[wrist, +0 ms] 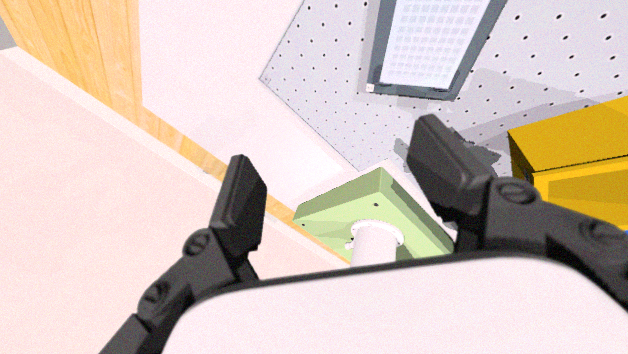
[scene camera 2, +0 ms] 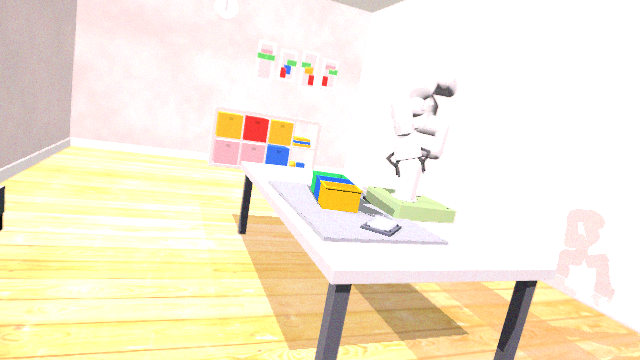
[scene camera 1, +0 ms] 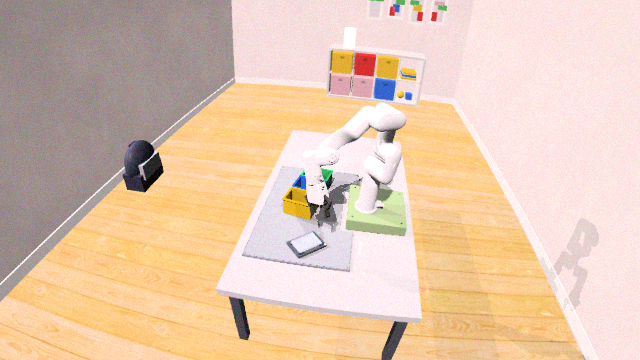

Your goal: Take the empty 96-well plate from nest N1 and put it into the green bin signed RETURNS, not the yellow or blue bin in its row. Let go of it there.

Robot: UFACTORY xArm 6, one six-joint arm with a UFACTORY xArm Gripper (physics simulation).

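Places are measured from the arm's base along level axes (x back, y left, z down), in centimetres.
Where they show: gripper, fingertip midpoint: (wrist: pixel 330 156) (scene camera 2: pixel 411 175) (scene camera 1: pixel 320 215); arm's base at its link origin: (wrist: pixel 376 232) (scene camera 2: pixel 403 198) (scene camera 1: pixel 366 206).
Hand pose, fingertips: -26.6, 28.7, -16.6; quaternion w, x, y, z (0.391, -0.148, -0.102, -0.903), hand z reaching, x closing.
Note:
Things, the pixels of their top centre, and the offset from my fingertips, as dx, dy, dz. "pt": a spot on its surface instead. Level surfaces: height alone.
- white 96-well plate at its top centre: (wrist: pixel 433 25) (scene camera 2: pixel 382 221) (scene camera 1: pixel 306 241) -5.9, -3.8, +20.1
- blue bin at a spot on its surface: (scene camera 1: pixel 300 182) pt -10.5, -49.8, +16.1
- yellow bin at its top centre: (wrist: pixel 624 254) (scene camera 2: pixel 335 179) (scene camera 1: pixel 309 183) -5.1, -43.8, +12.7
- grey perforated board at its surface level: dz +22.7
- white table at its surface level: dz +24.0
The white 96-well plate (scene camera 1: pixel 306 243) (scene camera 2: pixel 383 224) (wrist: pixel 432 40) lies flat in its dark nest (scene camera 1: pixel 299 254) (wrist: pixel 415 93); the nest's label is too small to read. The green bin (scene camera 1: pixel 327 175) (scene camera 2: pixel 314 184) is at the far end of the bin row, partly hidden by the arm in scene camera 1. The blue bin (scene camera 1: pixel 300 182) is in the middle and the yellow bin (scene camera 1: pixel 297 209) (scene camera 2: pixel 340 199) (wrist: pixel 575 130) at the near end. My gripper (scene camera 1: pixel 320 210) (scene camera 2: pixel 411 173) (wrist: pixel 330 156) is open and empty, in the air beside the yellow bin and above the plate's level, tilted and apart from the plate.
The bins and nest stand on a grey perforated board (scene camera 1: pixel 270 240) (scene camera 2: pixel 345 236) (wrist: pixel 320 65) on the white table (scene camera 1: pixel 380 280) (scene camera 2: pixel 480 260). The green base block (scene camera 1: pixel 377 226) (scene camera 2: pixel 435 215) (wrist: pixel 340 192) carries the arm beside the board.

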